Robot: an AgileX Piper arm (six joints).
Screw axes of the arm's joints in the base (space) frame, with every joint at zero. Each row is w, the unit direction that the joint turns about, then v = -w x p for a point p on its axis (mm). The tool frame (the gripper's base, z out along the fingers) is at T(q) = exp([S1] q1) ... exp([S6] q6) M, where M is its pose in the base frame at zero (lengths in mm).
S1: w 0 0 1 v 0 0 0
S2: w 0 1 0 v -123 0 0
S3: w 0 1 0 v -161.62 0 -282.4
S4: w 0.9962 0 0.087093 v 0 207.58 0
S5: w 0 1 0 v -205.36 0 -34.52
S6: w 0.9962 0 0.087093 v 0 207.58 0
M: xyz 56.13 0 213.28 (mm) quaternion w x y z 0.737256 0 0.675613 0
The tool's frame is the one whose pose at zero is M.
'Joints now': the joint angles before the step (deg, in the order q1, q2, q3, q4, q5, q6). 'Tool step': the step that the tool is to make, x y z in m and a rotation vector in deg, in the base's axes. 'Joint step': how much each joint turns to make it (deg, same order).
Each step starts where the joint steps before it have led.
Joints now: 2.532, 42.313, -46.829, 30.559, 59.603, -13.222
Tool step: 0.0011, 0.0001, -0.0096, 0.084, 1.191, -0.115
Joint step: 0.020, 0.045, 1.987, 0.294, -0.806, -0.349
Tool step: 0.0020, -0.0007, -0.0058, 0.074, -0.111, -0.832
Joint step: -0.045, 0.006, 1.384, 0.035, -1.697, -0.111
